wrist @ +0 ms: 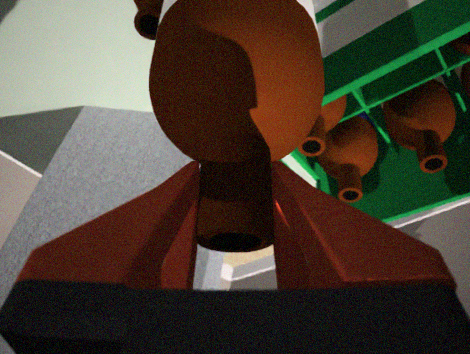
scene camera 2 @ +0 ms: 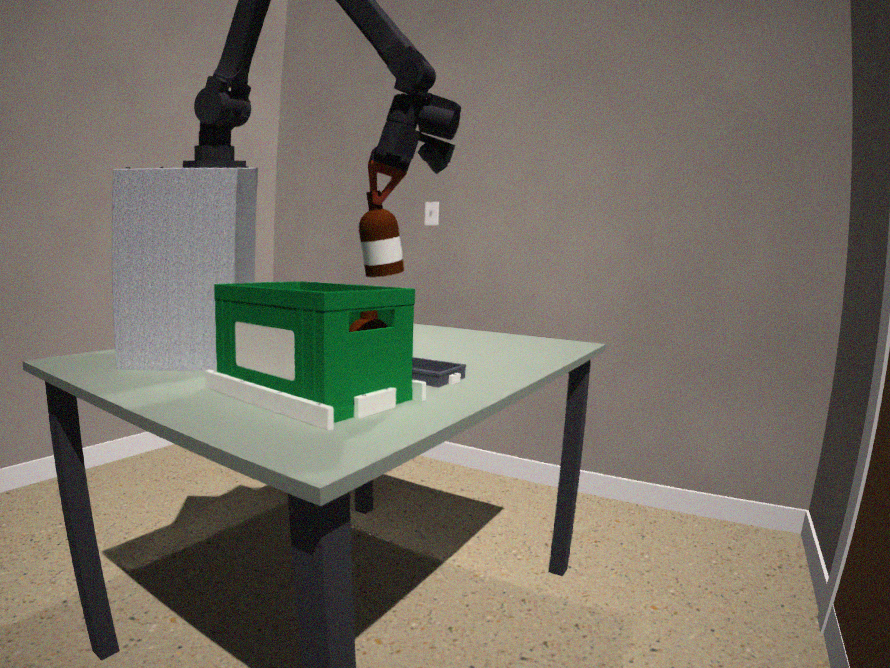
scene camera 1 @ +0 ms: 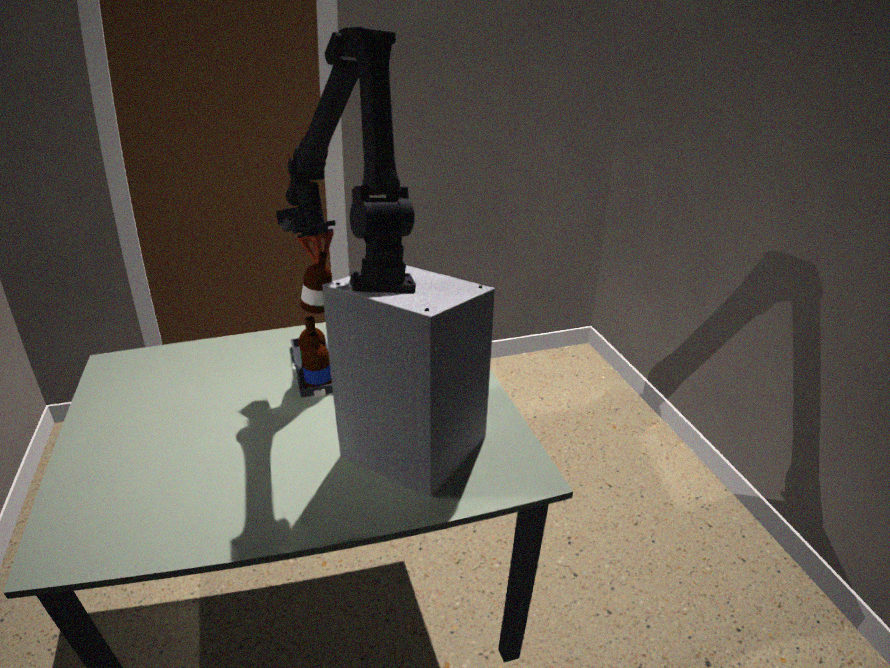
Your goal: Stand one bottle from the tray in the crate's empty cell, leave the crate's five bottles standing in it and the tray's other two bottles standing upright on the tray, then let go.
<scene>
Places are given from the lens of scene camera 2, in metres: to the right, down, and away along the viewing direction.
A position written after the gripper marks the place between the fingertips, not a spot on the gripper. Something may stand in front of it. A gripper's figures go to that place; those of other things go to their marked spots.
gripper (scene camera 2: 375,204): -0.13, -0.24, 0.94
crate rail (scene camera 2: 322,416): -0.16, 0.11, 0.66
</scene>
